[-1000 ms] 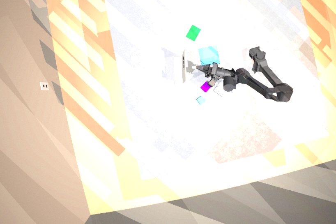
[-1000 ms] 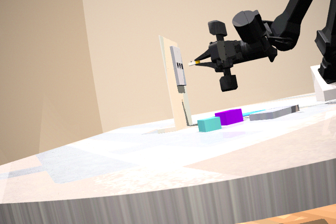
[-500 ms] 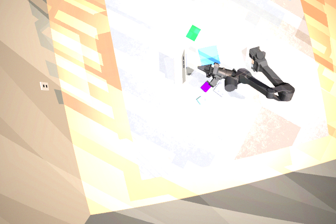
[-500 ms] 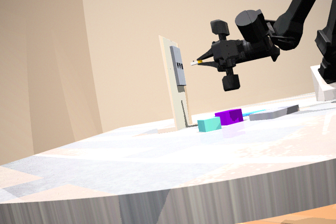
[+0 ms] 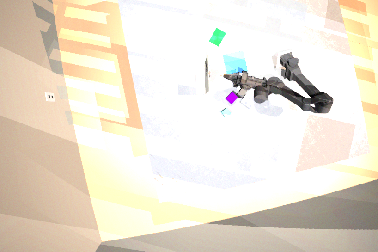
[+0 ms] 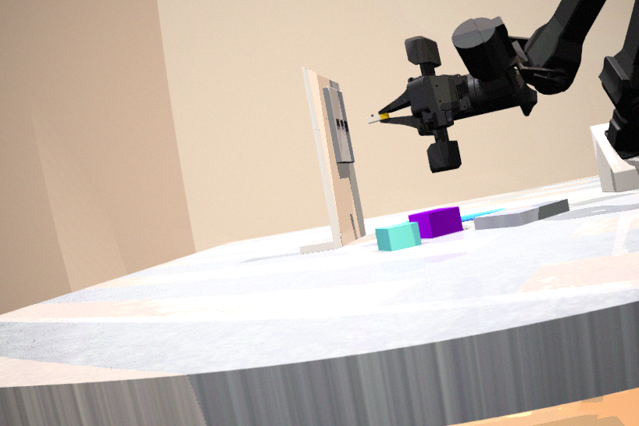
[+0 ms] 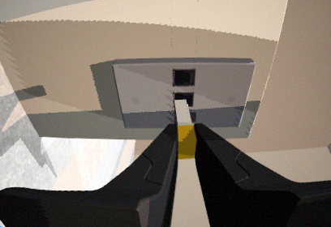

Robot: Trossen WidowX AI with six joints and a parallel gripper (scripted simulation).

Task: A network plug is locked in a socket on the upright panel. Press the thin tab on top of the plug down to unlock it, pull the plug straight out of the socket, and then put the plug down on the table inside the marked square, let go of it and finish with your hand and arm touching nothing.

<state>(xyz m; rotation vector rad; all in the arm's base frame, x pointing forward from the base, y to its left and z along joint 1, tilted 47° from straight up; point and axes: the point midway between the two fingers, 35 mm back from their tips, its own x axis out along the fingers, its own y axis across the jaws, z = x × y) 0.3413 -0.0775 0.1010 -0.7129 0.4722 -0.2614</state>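
Now: gripper tip 17 cm above the blue marked square, 12 cm past it and 7 cm to the left of it. Round my gripper tip: purple block 16 cm below, 12 cm to the left, 4 cm behind; upright panel 8 cm ahead, 6 cm below, 4 cm to the right; network plug right at my gripper tip.
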